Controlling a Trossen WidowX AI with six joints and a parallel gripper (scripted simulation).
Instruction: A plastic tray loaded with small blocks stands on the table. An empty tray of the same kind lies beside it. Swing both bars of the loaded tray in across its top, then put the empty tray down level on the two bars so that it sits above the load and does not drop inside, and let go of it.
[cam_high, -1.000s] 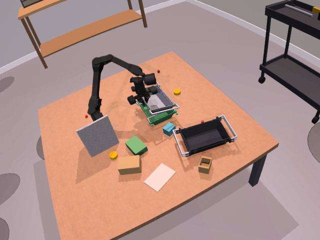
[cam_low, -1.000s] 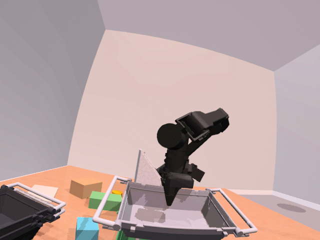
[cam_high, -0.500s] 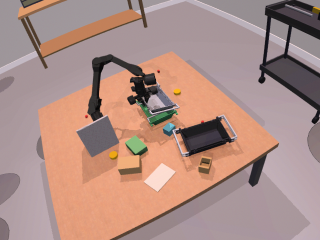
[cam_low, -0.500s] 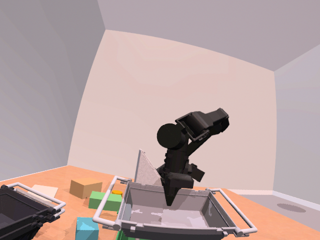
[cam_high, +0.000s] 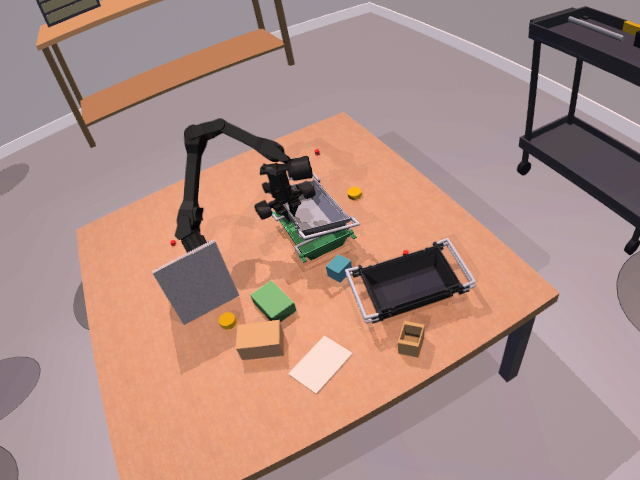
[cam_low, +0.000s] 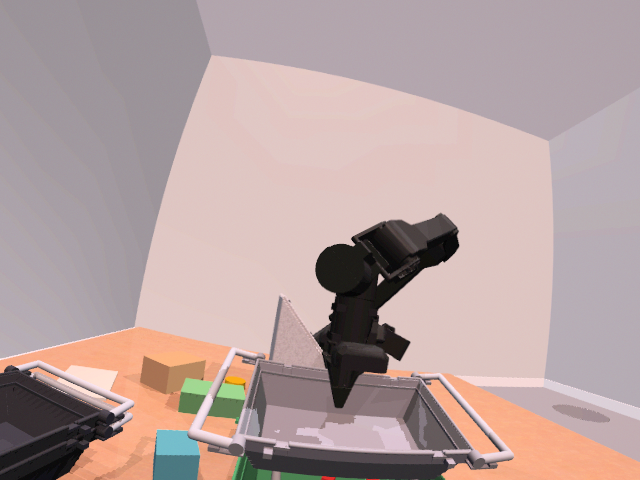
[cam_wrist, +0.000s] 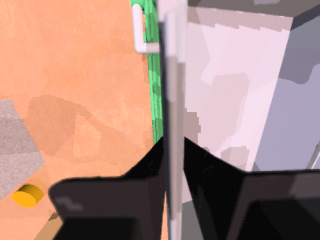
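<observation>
The grey tray is 7 cm ahead of my gripper tip, 2 cm above it and 1 cm to the right of it. Also, from my gripper tip: white sheet 44 cm to the right, 20 cm behind, 10 cm below; blue cube 21 cm to the right, 8 cm below, 3 cm ahead; green block 19 cm behind, 18 cm to the right, 9 cm below.
</observation>
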